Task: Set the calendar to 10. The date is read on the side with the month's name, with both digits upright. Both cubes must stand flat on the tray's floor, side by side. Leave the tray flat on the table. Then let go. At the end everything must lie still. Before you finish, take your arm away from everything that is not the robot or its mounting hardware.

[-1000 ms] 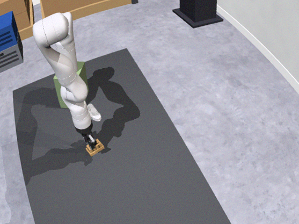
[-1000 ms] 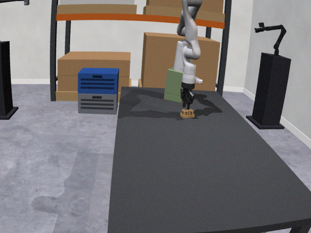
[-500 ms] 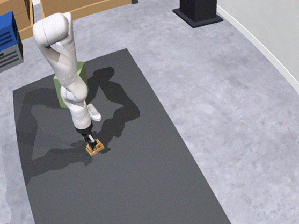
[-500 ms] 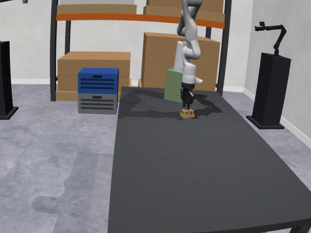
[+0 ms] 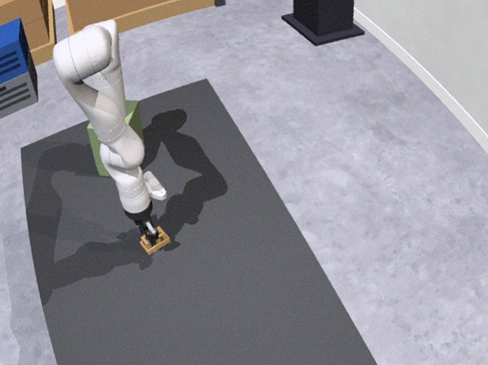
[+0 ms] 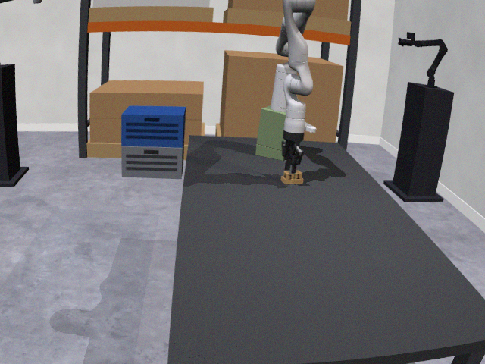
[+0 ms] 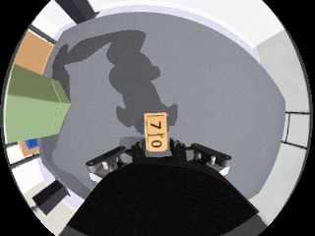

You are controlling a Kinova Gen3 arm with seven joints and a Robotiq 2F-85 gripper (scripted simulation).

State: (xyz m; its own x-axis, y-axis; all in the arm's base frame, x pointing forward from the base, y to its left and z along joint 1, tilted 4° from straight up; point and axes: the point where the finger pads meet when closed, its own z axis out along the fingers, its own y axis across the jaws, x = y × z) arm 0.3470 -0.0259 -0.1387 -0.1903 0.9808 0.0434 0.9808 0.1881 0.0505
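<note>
My gripper is now 5 cm above the wooden calendar tray, 1 cm to the right of it and 1 cm past it.
</note>
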